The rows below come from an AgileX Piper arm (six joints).
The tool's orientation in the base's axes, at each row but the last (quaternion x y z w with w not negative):
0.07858 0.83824 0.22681 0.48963
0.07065 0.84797 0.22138 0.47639
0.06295 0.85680 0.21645 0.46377
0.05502 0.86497 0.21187 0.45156
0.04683 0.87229 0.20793 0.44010
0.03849 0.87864 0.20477 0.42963
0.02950 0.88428 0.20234 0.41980
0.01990 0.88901 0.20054 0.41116
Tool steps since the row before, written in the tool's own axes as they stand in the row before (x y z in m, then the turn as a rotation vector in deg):
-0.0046 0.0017 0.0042 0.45 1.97 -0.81
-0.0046 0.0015 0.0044 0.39 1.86 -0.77
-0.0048 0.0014 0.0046 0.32 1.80 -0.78
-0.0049 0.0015 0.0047 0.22 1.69 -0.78
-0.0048 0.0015 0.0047 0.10 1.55 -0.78
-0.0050 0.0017 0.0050 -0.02 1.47 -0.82
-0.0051 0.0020 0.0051 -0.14 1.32 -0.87
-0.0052 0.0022 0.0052 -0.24 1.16 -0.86
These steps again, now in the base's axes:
0.0058 0.0012 0.0026 -1.10 1.66 0.89
0.0060 0.0012 0.0023 -1.02 1.55 0.87
0.0063 0.0012 0.0021 -0.99 1.47 0.90
0.0065 0.0014 0.0020 -0.92 1.34 0.93
0.0065 0.0016 0.0017 -0.83 1.18 0.96
0.0068 0.0020 0.0016 -0.78 1.07 1.04
0.0069 0.0024 0.0016 -0.72 0.89 1.10
0.0070 0.0027 0.0016 -0.63 0.73 1.11

